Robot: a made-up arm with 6 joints. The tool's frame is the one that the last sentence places.
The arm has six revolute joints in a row. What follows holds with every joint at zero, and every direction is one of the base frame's.
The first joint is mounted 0.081 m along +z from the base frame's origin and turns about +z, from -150 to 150 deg.
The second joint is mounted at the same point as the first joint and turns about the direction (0.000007, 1, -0.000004), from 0 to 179.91 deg.
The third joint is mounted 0.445 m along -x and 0.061 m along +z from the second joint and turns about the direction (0.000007, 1, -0.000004), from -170 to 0 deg.
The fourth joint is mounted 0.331 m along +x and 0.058 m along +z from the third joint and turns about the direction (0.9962, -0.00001, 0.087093), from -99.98 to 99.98 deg.
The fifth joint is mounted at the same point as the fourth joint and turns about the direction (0.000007, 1, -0.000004), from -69.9 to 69.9 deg.
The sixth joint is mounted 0.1 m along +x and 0.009 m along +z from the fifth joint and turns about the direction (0.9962, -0.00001, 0.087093), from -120 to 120 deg.
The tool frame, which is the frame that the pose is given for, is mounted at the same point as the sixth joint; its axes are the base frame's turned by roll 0, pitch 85 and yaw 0 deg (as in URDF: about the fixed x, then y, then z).
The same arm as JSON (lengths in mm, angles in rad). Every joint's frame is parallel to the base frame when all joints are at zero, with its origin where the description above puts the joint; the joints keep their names.
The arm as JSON. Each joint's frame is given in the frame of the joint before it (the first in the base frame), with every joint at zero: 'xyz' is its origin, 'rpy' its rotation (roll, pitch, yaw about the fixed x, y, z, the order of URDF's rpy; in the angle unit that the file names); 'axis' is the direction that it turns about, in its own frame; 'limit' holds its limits. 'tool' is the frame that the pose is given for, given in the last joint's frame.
{"units": {"length": "mm", "angle": "rad"}, "joints": [
  {"name": "joint 1", "type": "revolute", "origin": {"xyz": [0.0, 0.0, 81.0], "rpy": [0.0, 0.0, 0.0]}, "axis": "+z", "limit": {"lower": -2.618, "upper": 2.618}},
  {"name": "joint 2", "type": "revolute", "origin": {"xyz": [0.0, 0.0, 0.0], "rpy": [0.0, 0.0, 0.0]}, "axis": "+y", "limit": {"lower": 0.0, "upper": 3.14}},
  {"name": "joint 3", "type": "revolute", "origin": {"xyz": [-445.0, 0.0, 61.0], "rpy": [0.0, 0.0, 0.0]}, "axis": "+y", "limit": {"lower": -2.9671, "upper": 0.0}},
  {"name": "joint 4", "type": "revolute", "origin": {"xyz": [331.0, 0.0, 58.0], "rpy": [0.0, 0.0, 0.0]}, "axis": [0.9962, 0.0, 0.0871], "limit": {"lower": -1.745, "upper": 1.745}},
  {"name": "joint 5", "type": "revolute", "origin": {"xyz": [0.0, 0.0, 0.0], "rpy": [0.0, 0.0, 0.0]}, "axis": "+y", "limit": {"lower": -1.22, "upper": 1.22}},
  {"name": "joint 6", "type": "revolute", "origin": {"xyz": [100.0, 0.0, 9.0], "rpy": [0.0, 0.0, 0.0]}, "axis": [0.9962, 0.0, 0.0871], "limit": {"lower": -2.0944, "upper": 2.0944}}
], "tool": {"origin": {"xyz": [0.0, 0.0, 0.0], "rpy": [0.0, 1.4835, 0.0]}}}

